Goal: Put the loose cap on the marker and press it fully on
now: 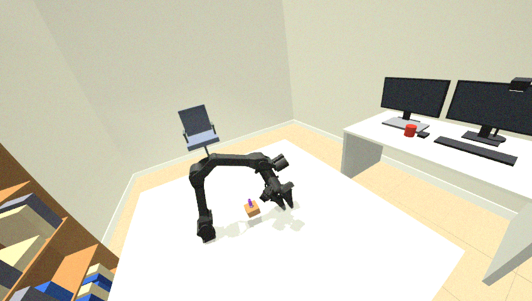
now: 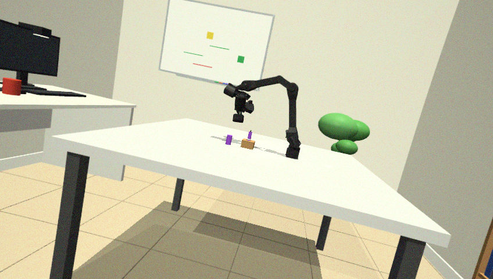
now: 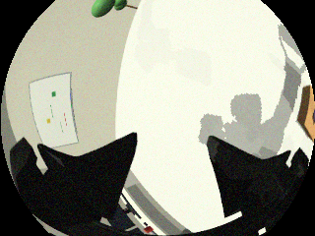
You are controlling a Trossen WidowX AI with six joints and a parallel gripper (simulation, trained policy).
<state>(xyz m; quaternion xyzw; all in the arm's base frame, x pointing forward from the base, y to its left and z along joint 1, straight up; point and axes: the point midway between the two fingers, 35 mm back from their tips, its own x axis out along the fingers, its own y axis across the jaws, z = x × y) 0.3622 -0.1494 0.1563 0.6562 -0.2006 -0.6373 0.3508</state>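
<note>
The purple cap lies 2 cm behind my gripper tip, 23 cm to the left of it and 11 cm below it. Also, from my gripper tip: orange holder block: 12 cm behind, 19 cm to the left, 11 cm below; then purple marker: 12 cm behind, 19 cm to the left, 6 cm below.
</note>
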